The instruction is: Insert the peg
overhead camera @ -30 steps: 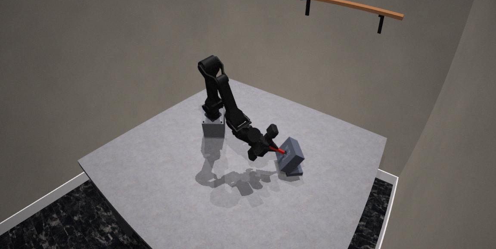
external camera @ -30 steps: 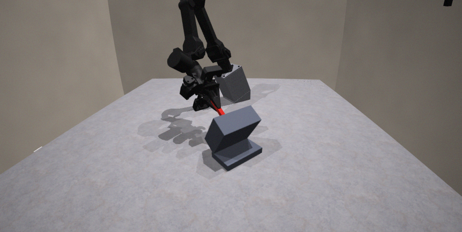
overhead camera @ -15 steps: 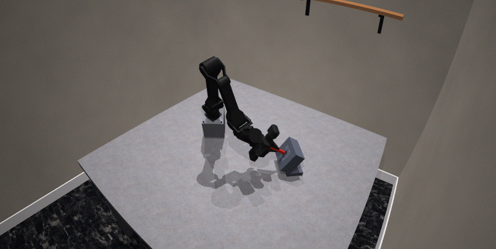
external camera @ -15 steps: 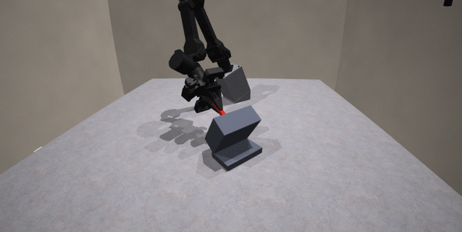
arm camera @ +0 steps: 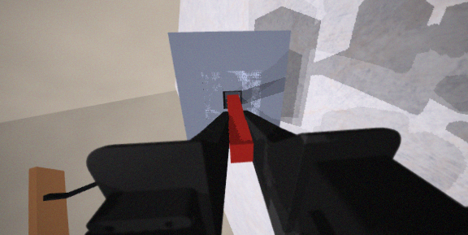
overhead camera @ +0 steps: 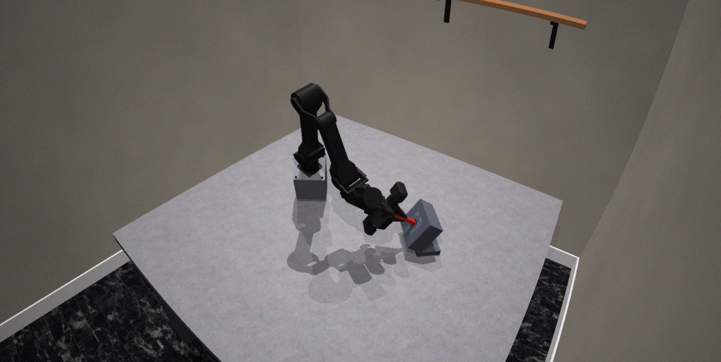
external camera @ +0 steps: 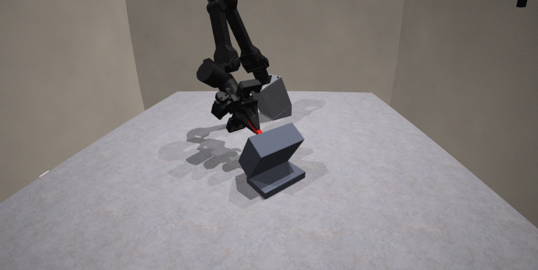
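My hand is 20 mm to the right of the red square peg, 20 mm short of it and 20 mm above it. The rest, counted from my hand: flat foot plate (120 mm below, 80 mm to the left, 80 mm ahead).
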